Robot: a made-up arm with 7 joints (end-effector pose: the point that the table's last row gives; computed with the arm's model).
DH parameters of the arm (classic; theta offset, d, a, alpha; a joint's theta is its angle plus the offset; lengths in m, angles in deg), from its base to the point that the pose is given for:
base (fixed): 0 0 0 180
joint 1: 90 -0.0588 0.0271 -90
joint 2: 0 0.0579 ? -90
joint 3: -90 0.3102 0.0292 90
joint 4: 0 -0.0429 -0.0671 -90
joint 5: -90 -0.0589 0.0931 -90
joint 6: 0 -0.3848 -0.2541 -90
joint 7: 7.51 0 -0.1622 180
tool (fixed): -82.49 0.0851 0 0
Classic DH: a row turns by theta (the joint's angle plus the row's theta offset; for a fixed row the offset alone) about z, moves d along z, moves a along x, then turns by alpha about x.
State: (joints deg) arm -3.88 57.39 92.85 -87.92 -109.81 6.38 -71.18
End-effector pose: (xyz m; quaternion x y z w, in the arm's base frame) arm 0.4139 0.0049 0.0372 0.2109 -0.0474 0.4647 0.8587
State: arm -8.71 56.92 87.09 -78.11 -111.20 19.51 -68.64
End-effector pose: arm 0.4012 -0.0104 0.2027 0.0378 0.0276 0.4683 0.8823
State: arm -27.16 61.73 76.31 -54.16 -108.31 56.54 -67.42
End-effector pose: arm 0.2795 0.3035 0.5283 -0.4682 0.1793 0.4427 0.7434
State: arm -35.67 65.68 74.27 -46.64 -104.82 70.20 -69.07
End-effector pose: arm 0.1647 0.4978 0.5237 -0.6421 0.1993 0.4064 0.6187
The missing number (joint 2, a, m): -0.0997
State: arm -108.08 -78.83 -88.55 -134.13 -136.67 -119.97 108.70
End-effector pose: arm 0.5844 -0.1677 0.0650 -0.9330 -0.0898 0.0395 0.3462
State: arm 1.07 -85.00 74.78 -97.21 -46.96 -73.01 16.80
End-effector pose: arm 0.3613 -0.5687 0.4627 -0.7999 0.2729 -0.1994 0.4959
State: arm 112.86 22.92 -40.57 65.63 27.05 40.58 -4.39
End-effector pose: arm -0.2858 -0.1478 0.1222 0.2977 0.3956 -0.7213 0.4843
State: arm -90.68 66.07 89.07 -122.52 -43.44 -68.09 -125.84
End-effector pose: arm -0.6753 0.3760 0.3663 -0.7828 0.2121 -0.2828 0.5122
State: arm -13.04 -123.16 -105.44 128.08 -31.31 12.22 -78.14
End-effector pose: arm -0.4083 -0.3010 0.4748 -0.7200 -0.3101 -0.1028 0.6122
